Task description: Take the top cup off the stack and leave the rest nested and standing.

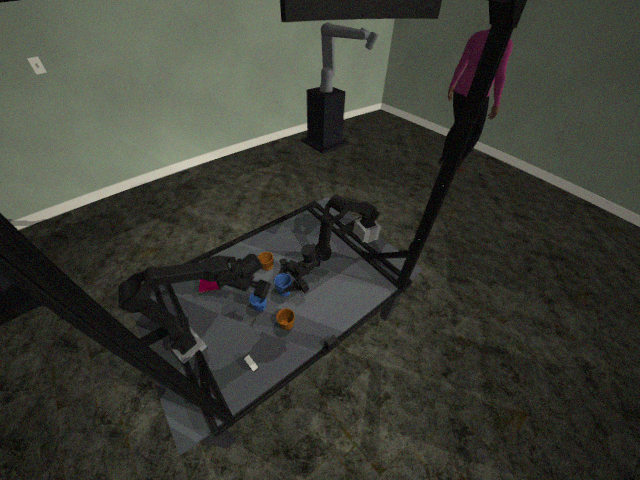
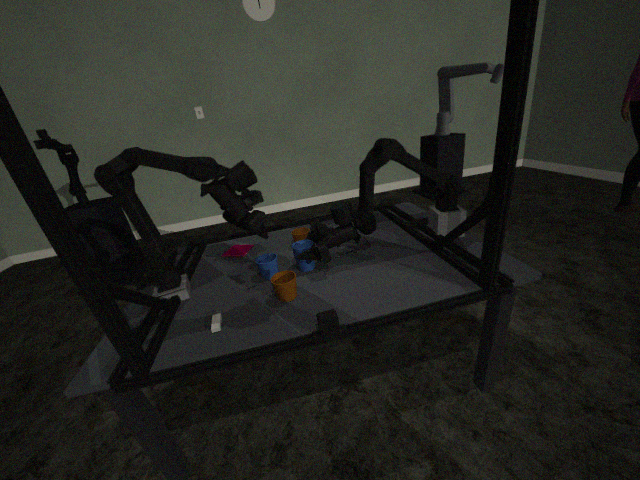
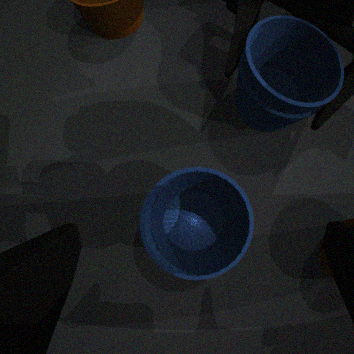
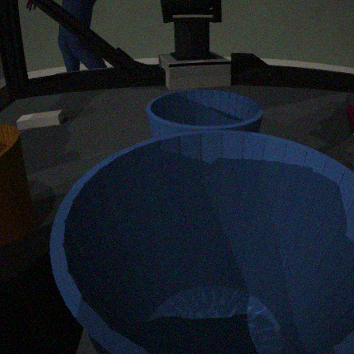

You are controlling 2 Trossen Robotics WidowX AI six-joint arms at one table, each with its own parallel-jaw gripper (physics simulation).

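Frame: origin at the left arm's base, x right, y back, z down, level; centimetres.
Seen in the pictures: left gripper, fingertip midpoint: (image 1: 253, 286) (image 2: 259, 235) (image 3: 205, 237); right gripper, fingertip midpoint: (image 1: 278, 286) (image 2: 295, 253) (image 3: 270, 101) (image 4: 215, 214); left arm's base, origin of the base link: (image 1: 185, 343) (image 2: 169, 285) (image 4: 191, 56); right arm's base, origin of the base link: (image 1: 367, 223) (image 2: 446, 208).
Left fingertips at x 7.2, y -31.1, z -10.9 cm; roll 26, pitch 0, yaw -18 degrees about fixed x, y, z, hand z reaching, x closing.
Observation:
Pixels of each thing's top centre, then the offset from my left fingertips to it.
- single blue cup, middle of its top: (image 4: 210, 103) (image 3: 191, 220) (image 2: 266, 257) (image 1: 257, 297) dx -0.3, dy -0.2, dz +8.4 cm
- pink flat piece, middle of its top: (image 2: 238, 249) (image 1: 210, 281) dx -27.1, dy +6.8, dz +14.3 cm
- white block, middle of its top: (image 4: 38, 115) (image 2: 215, 320) (image 1: 250, 362) dx +16.1, dy +18.9, dz +13.9 cm
A stack of nested blue cups (image 1: 284, 283) (image 2: 303, 255) (image 3: 291, 70) (image 4: 211, 246) stands upright near the table's middle. My right gripper (image 1: 292, 281) (image 2: 316, 251) lies low and is shut on its side. A single blue cup (image 1: 258, 301) (image 2: 267, 265) (image 3: 197, 223) (image 4: 204, 112) stands upright on the table beside the stack. My left gripper (image 1: 260, 289) (image 2: 255, 226) (image 3: 205, 237) is open and empty, raised well above this single cup.
One orange cup (image 1: 286, 317) (image 2: 285, 285) (image 4: 10, 182) stands in front of the blue cups, another orange cup (image 1: 266, 260) (image 2: 300, 233) behind them. A pink flat piece (image 1: 208, 286) (image 2: 238, 250) lies at the left. A white block (image 1: 250, 363) (image 2: 216, 322) lies near the front.

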